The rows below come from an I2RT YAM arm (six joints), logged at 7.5 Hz.
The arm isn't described. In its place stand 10 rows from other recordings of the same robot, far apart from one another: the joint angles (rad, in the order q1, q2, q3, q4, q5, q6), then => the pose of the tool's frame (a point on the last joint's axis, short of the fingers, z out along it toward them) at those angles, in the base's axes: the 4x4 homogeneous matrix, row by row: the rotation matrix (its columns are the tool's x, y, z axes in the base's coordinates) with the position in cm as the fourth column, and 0 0 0 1 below.
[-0.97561, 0.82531, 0.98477, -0.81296, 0.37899, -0.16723] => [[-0.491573, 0.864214, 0.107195, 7.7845], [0.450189, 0.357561, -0.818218, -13.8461], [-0.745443, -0.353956, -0.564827, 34.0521], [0, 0, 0, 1]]
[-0.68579, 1.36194, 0.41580, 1.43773, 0.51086, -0.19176] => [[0.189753, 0.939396, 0.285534, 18.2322], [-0.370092, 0.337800, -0.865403, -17.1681], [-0.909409, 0.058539, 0.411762, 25.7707], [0, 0, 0, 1]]
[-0.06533, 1.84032, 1.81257, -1.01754, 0.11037, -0.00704] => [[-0.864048, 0.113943, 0.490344, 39.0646], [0.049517, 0.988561, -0.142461, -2.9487], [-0.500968, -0.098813, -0.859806, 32.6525], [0, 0, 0, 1]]
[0.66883, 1.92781, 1.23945, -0.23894, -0.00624, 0.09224] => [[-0.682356, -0.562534, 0.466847, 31.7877], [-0.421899, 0.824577, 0.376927, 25.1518], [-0.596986, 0.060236, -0.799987, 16.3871], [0, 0, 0, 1]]
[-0.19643, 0.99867, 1.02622, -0.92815, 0.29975, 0.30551] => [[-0.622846, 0.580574, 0.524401, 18.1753], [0.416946, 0.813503, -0.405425, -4.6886], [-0.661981, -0.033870, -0.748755, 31.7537], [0, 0, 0, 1]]
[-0.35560, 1.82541, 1.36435, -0.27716, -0.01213, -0.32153] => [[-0.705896, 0.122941, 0.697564, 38.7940], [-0.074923, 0.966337, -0.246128, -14.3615], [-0.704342, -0.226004, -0.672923, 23.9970], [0, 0, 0, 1]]
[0.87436, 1.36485, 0.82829, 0.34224, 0.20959, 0.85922] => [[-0.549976, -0.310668, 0.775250, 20.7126], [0.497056, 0.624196, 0.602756, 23.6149], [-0.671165, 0.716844, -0.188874, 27.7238], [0, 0, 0, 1]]
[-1.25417, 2.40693, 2.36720, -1.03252, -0.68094, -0.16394] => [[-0.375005, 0.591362, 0.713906, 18.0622], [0.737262, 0.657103, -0.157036, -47.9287], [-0.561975, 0.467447, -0.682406, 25.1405], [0, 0, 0, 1]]
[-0.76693, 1.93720, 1.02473, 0.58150, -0.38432, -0.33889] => [[-0.349663, 0.288141, 0.891465, 30.6731], [-0.091035, 0.936578, -0.338429, -27.7069], [-0.932442, -0.199491, -0.301256, 16.8115], [0, 0, 0, 1]]
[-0.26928, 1.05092, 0.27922, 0.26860, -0.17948, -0.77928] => [[-0.408654, -0.247655, 0.878447, 19.6227], [-0.604548, 0.794509, -0.057245, -4.7562], [-0.683757, -0.554456, -0.474399, 16.2207], [0, 0, 0, 1]]
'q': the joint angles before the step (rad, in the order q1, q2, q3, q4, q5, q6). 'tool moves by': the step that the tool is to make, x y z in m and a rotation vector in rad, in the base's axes. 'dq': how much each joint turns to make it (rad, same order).
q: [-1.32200 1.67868 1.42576 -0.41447 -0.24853 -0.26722]
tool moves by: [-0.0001 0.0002 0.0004 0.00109 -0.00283 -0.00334]
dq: [-0.00006 -0.00106 0.00017 -0.00047 0.00071 0.00453]
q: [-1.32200 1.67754 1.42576 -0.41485 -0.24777 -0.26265]
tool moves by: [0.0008 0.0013 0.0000 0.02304 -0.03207 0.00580]
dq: [0.00043 -0.00136 0.00045 -0.00942 -0.02705 0.02636]
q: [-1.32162 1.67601 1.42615 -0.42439 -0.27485 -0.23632]
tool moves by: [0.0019 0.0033 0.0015 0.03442 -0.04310 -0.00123]
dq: [0.00453 -0.00686 0.00099 -0.01778 -0.02713 0.04460]
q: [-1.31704 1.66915 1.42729 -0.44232 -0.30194 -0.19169]
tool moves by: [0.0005 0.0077 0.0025 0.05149 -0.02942 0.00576]
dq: [0.00391 -0.01809 -0.00007 -0.05041 -0.02815 0.03211]
